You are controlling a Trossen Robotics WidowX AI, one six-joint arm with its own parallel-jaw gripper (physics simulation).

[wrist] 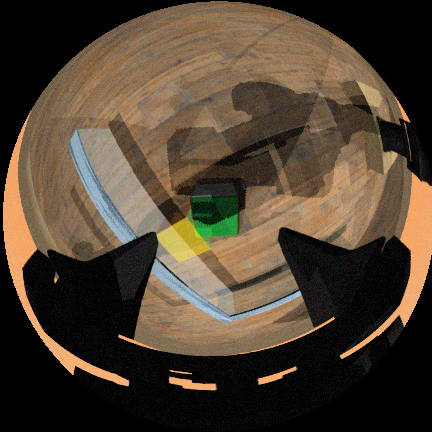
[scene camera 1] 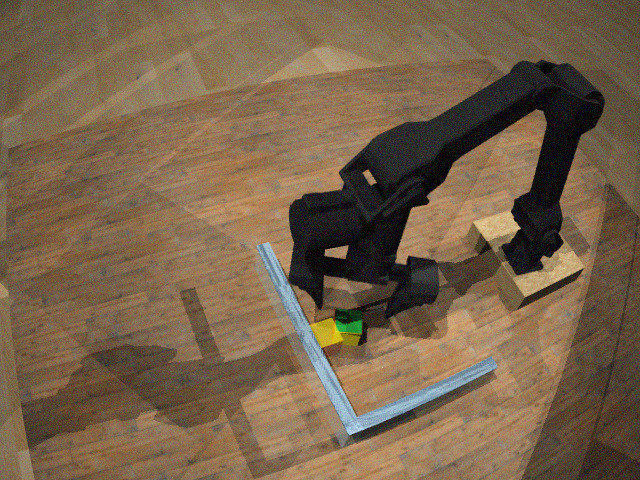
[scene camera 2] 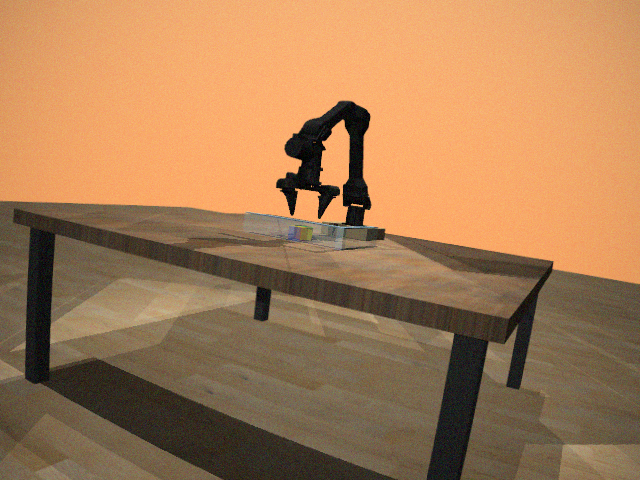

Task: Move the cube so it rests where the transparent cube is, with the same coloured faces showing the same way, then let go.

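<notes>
The solid cube stands flat with its green face up. A yellow side shows in scene camera 1 and a dark side in the wrist view. The transparent cube has its yellow face up and a faint reddish side. It sits against the long wall, turned relative to the solid cube, and the two touch or nearly touch. In scene camera 2 they overlap and are hard to tell apart. My gripper is open and empty, pointing down above the solid cube, its fingertips well above the table.
A see-through, L-shaped wall with light blue top edges runs beside the transparent cube. Its shorter arm extends from the corner toward the base side. The arm's base stands on a pale wooden block. Arm shadows cross the table.
</notes>
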